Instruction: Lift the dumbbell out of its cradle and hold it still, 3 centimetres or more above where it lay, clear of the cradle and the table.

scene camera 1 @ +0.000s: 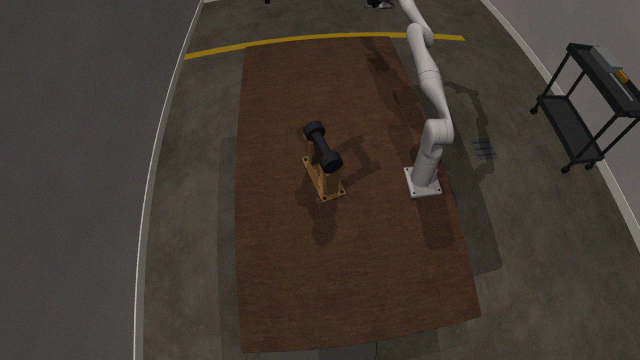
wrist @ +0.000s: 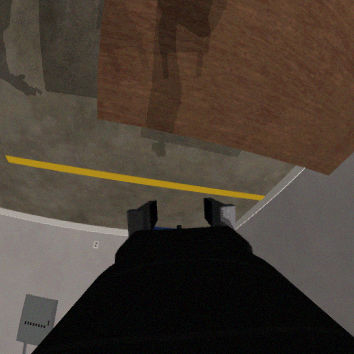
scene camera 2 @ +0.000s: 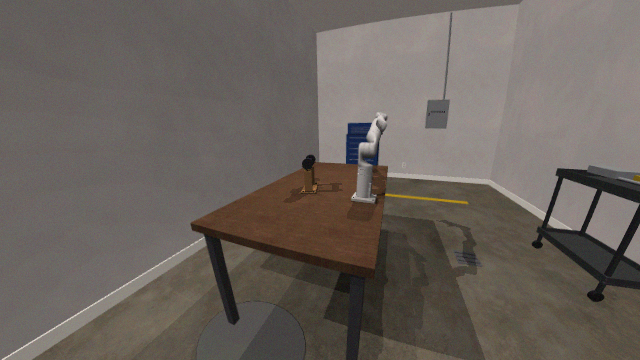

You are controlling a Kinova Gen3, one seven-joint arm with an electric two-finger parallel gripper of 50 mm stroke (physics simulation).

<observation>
The pictures show: the gripper, a dumbbell and an orange-brown cradle.
</observation>
